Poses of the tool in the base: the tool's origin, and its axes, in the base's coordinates. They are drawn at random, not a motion.
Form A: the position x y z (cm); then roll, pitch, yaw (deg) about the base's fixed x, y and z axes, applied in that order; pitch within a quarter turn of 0, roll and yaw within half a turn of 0.
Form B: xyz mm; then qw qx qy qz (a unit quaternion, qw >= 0). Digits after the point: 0 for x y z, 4 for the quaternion.
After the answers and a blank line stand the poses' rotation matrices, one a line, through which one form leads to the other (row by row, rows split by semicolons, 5 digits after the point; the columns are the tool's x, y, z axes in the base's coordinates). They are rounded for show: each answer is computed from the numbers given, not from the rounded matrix.
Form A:
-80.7, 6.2, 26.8, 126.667, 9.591, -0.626
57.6, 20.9, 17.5, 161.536, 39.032, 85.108
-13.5, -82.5, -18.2, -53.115, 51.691, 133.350
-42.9, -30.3, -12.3, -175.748, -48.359, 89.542
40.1, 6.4, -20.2, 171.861, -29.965, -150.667
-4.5, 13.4, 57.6, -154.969, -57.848, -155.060
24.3, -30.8, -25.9, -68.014, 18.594, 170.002
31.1, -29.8, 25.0, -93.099, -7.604, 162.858
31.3, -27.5, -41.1, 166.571, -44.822, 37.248
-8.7, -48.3, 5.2, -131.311, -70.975, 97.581
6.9, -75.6, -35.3, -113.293, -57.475, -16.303
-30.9, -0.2, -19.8, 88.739, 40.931, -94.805
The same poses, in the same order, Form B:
-807, 62, 268, 0.4468, 0.8907, 0.0327, -0.0771
576, 209, 175, 0.3344, 0.6491, 0.6687, -0.1406
-135, -825, -182, 0.1398, -0.5174, -0.2151, 0.8164
-429, -303, -123, 0.3123, -0.6365, -0.6528, -0.2667
401, 64, -202, 0.2668, 0.2262, -0.9368, -0.0010
-45, 134, 576, 0.4201, 0.2868, -0.8117, 0.2871
243, -308, -259, 0.0187, 0.1815, 0.5382, -0.8228
311, -298, 250, 0.1499, -0.0629, -0.7231, 0.6714
313, -275, -411, 0.0185, -0.8843, -0.2510, -0.3933
-87, -483, 52, 0.6190, -0.3087, -0.7158, -0.0959
69, -756, -353, 0.4203, -0.7625, -0.1578, -0.4659
-309, -2, -198, 0.2733, 0.6274, -0.3131, -0.6585

0.98596 0.12711 -0.10825; -0.01077 -0.59859 -0.80098; -0.16661 0.79091 -0.58882
0.06624 0.96208 0.26462; 0.77396 0.11783 -0.62217; -0.62975 0.24602 -0.73681
-0.42553 -0.00563 -0.90492; 0.45078 -0.86840 -0.20657; -0.78468 -0.49582 0.37207
0.00531 0.99766 -0.06818; 0.66444 0.04744 0.74583; 0.74732 -0.04927 -0.66263
-0.75526 -0.42330 -0.50040; -0.42440 0.89765 -0.11880; 0.49947 0.12265 -0.85760
-0.48254 -0.70688 -0.51718; -0.22440 0.67054 -0.70713; 0.84664 -0.22516 -0.48219
-0.93341 0.22618 -0.27855; 0.16455 -0.42003 -0.89247; -0.31886 -0.87887 0.35484
-0.94717 -0.11033 -0.30115; 0.29215 0.09060 -0.95207; 0.13233 -0.98976 -0.05359
0.56462 0.45840 0.68635; 0.42932 -0.87335 0.23012; 0.70491 0.16473 -0.68991
-0.04301 0.56069 -0.82691; 0.32313 0.79099 0.51954; 0.94538 -0.24486 -0.21519
0.51605 0.63229 0.57784; -0.15093 -0.59693 0.78797; 0.84316 -0.49384 -0.21261
-0.06328 -0.03294 -0.99745; -0.75284 -0.65453 0.06938; -0.65515 0.75532 0.01663

